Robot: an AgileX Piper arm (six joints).
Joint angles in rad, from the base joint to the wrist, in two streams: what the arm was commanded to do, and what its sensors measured. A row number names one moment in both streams.
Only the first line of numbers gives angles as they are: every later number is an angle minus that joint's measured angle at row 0.
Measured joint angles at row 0:
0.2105 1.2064 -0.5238 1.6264 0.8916 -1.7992
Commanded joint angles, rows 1 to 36:
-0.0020 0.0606 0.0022 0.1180 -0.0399 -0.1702
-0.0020 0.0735 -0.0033 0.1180 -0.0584 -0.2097
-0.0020 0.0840 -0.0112 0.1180 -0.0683 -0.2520
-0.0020 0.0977 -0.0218 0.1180 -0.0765 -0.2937
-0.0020 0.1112 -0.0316 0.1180 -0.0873 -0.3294
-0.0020 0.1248 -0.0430 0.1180 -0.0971 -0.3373
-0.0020 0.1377 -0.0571 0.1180 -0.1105 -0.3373
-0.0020 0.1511 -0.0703 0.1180 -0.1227 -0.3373
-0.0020 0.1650 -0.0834 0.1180 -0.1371 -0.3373
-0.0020 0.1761 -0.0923 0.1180 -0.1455 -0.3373
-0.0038 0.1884 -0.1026 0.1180 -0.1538 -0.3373
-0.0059 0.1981 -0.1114 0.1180 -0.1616 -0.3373
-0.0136 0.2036 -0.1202 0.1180 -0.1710 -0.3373
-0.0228 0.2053 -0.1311 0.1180 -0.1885 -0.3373
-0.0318 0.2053 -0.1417 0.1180 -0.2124 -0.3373
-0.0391 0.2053 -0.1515 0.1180 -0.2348 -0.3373
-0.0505 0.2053 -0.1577 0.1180 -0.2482 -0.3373
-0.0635 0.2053 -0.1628 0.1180 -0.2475 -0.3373
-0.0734 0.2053 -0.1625 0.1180 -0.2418 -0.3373
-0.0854 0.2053 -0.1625 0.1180 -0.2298 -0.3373
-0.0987 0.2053 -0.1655 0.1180 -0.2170 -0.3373
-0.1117 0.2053 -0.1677 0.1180 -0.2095 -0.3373
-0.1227 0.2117 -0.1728 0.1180 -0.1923 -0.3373
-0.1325 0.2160 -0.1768 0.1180 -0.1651 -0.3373
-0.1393 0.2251 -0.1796 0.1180 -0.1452 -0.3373
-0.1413 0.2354 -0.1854 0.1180 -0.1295 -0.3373
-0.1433 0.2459 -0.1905 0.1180 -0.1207 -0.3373
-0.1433 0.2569 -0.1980 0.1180 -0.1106 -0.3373
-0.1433 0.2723 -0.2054 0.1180 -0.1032 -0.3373
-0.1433 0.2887 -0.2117 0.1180 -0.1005 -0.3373
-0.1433 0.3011 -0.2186 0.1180 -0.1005 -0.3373
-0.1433 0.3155 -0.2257 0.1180 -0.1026 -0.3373
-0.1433 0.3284 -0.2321 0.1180 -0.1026 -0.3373
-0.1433 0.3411 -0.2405 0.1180 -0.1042 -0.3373
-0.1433 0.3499 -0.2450 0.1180 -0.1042 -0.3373
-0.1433 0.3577 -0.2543 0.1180 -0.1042 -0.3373
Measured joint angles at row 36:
-0.1354 0.3222 -0.2215 0.1038 -0.1078 -0.3180
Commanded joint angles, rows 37 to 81:
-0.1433 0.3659 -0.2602 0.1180 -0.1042 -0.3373
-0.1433 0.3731 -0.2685 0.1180 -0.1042 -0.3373
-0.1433 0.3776 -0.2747 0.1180 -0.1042 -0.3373
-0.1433 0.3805 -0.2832 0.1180 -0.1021 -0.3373
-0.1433 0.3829 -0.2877 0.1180 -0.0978 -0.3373
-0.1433 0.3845 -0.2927 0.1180 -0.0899 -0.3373
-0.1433 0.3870 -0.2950 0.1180 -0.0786 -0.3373
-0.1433 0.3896 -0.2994 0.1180 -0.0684 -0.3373
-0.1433 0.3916 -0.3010 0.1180 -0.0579 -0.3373
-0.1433 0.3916 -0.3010 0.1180 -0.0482 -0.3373
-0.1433 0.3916 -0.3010 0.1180 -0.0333 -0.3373
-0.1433 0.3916 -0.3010 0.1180 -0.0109 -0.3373
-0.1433 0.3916 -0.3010 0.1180 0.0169 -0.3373
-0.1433 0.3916 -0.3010 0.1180 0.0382 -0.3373
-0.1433 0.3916 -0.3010 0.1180 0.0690 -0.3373
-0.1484 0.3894 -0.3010 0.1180 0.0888 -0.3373
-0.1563 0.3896 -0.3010 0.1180 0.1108 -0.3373
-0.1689 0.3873 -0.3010 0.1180 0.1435 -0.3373
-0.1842 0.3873 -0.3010 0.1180 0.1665 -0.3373
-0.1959 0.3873 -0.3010 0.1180 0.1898 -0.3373
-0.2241 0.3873 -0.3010 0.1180 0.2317 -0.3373
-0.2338 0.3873 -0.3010 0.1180 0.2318 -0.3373
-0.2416 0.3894 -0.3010 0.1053 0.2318 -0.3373
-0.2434 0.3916 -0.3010 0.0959 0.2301 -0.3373
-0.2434 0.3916 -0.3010 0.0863 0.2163 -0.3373
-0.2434 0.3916 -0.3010 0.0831 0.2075 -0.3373
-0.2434 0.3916 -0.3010 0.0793 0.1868 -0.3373
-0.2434 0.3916 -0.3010 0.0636 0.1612 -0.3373
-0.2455 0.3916 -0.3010 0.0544 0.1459 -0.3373
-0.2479 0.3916 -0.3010 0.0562 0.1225 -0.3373
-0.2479 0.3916 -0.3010 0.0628 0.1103 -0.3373
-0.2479 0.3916 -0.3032 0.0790 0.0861 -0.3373
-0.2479 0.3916 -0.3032 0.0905 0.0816 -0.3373
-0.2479 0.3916 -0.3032 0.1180 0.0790 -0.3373
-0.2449 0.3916 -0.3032 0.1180 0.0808 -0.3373
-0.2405 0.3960 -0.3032 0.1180 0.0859 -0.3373
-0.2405 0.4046 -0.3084 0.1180 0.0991 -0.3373
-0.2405 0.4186 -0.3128 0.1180 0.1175 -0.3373
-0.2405 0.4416 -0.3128 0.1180 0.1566 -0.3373
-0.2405 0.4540 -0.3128 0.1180 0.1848 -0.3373
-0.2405 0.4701 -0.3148 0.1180 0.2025 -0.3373
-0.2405 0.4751 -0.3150 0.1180 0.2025 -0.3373
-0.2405 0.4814 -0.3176 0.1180 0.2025 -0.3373
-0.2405 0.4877 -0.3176 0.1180 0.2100 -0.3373
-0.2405 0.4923 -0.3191 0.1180 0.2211 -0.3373
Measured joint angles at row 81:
-0.2363 0.4653 -0.3048 0.0688 0.2380 -0.3181
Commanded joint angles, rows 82 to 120:
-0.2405 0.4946 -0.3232 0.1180 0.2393 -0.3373
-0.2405 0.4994 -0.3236 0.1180 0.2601 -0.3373
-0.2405 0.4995 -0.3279 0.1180 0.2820 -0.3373
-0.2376 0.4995 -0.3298 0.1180 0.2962 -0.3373
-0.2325 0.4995 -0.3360 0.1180 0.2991 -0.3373
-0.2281 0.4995 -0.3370 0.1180 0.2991 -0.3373
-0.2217 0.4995 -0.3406 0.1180 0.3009 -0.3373
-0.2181 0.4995 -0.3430 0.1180 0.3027 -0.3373
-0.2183 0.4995 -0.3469 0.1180 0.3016 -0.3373
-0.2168 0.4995 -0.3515 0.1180 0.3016 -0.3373
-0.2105 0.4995 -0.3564 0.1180 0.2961 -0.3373
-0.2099 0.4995 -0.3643 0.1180 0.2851 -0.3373
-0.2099 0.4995 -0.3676 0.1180 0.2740 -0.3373
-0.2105 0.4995 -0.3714 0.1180 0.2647 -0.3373
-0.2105 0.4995 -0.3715 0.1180 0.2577 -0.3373
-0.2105 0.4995 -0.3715 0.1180 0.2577 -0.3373
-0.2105 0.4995 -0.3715 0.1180 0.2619 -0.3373
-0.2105 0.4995 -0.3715 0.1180 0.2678 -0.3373
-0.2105 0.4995 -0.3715 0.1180 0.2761 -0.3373
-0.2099 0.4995 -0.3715 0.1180 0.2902 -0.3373
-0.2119 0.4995 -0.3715 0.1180 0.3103 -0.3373
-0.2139 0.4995 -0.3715 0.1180 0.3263 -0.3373
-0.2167 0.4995 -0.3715 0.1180 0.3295 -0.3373
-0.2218 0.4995 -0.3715 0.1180 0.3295 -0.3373
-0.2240 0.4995 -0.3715 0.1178 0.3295 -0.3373
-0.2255 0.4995 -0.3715 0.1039 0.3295 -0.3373
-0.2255 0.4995 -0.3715 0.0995 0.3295 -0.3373
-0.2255 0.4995 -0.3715 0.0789 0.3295 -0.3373
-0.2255 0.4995 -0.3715 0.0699 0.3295 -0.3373
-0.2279 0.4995 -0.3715 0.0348 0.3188 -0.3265
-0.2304 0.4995 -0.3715 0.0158 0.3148 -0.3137
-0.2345 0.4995 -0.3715 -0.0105 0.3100 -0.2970
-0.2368 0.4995 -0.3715 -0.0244 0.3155 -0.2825
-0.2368 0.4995 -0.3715 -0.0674 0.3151 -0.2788
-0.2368 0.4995 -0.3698 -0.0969 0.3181 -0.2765
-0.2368 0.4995 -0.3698 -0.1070 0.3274 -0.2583
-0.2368 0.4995 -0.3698 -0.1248 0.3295 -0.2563
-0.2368 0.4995 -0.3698 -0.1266 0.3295 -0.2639
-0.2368 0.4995 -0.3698 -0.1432 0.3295 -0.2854
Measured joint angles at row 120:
-0.2282 0.5017 -0.3732 -0.1055 0.3156 -0.2694
